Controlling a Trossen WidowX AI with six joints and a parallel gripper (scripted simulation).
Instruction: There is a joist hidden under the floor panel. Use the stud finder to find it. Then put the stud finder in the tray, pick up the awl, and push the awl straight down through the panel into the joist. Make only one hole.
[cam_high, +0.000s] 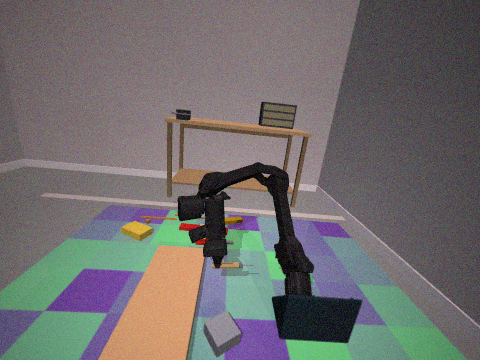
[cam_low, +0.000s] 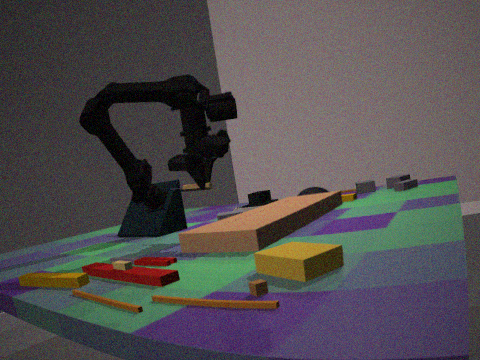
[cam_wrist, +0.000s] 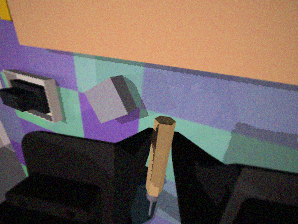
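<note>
Right now the awl is 60 mm behind my gripper tip and 10 mm above it. The rest, counted from my gripper tip: stud finder (50 mm behind, 380 mm to the left, 70 mm below); then yellow block (350 mm ahead, 350 mm to the right, 100 mm below).
</note>
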